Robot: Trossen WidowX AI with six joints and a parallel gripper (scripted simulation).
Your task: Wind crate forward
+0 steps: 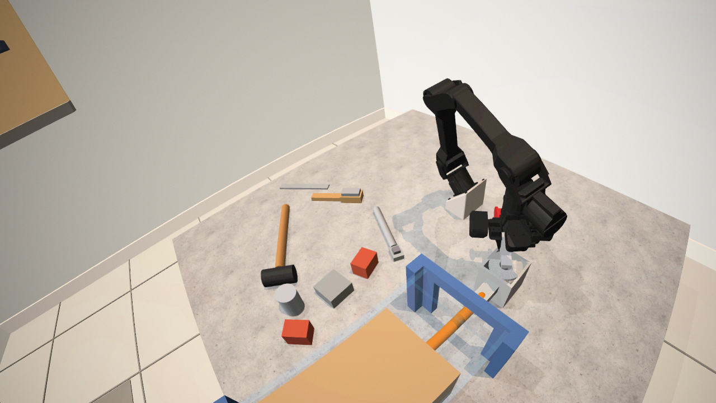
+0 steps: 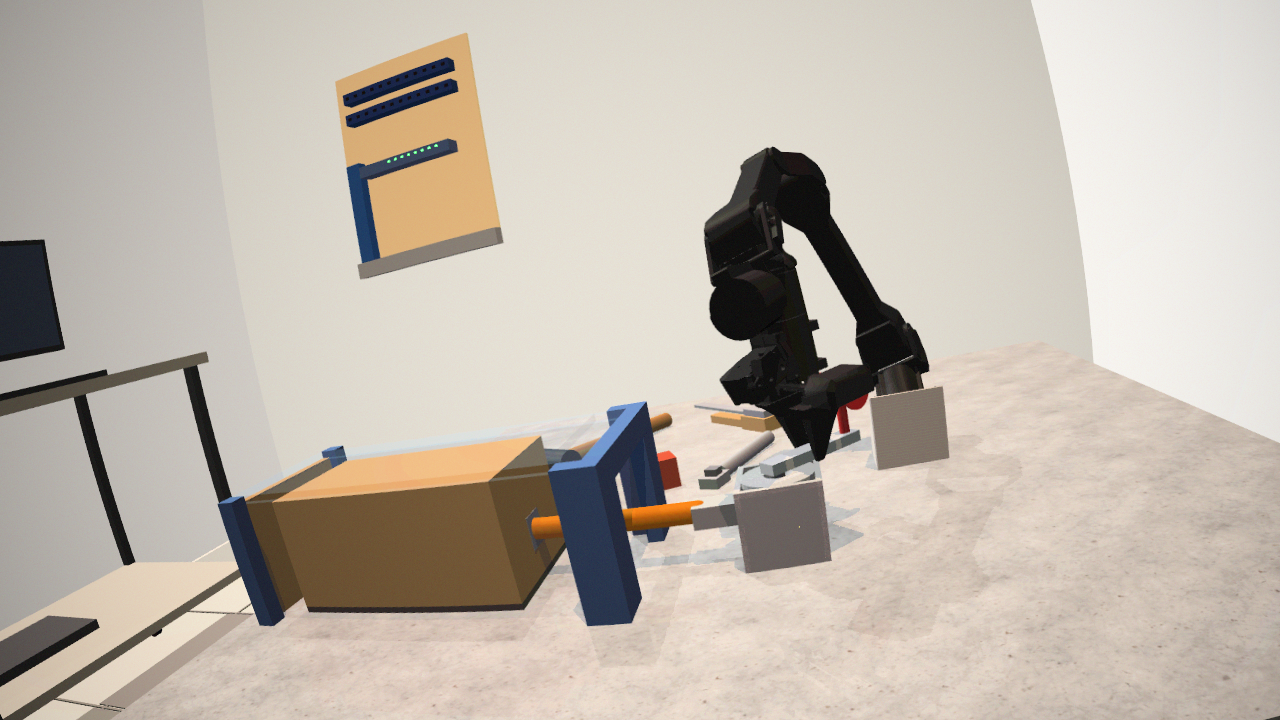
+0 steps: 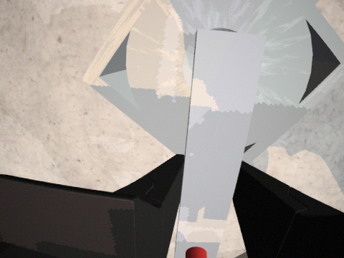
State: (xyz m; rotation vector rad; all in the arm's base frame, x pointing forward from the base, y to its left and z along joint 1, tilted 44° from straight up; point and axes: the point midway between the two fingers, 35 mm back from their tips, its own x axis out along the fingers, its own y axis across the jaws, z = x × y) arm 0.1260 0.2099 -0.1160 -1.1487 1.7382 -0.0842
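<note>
The crank handle is 2 cm above my gripper tip, 1 cm to the right of it and 1 cm behind it. Also, from my gripper tip: blue steel frame (20 cm ahead, 4 cm to the left, 2 cm above); then red knob (5 cm above, 4 cm behind, 3 cm to the right); then grey winch (6 cm below, 2 cm to the left, 2 cm ahead).
</note>
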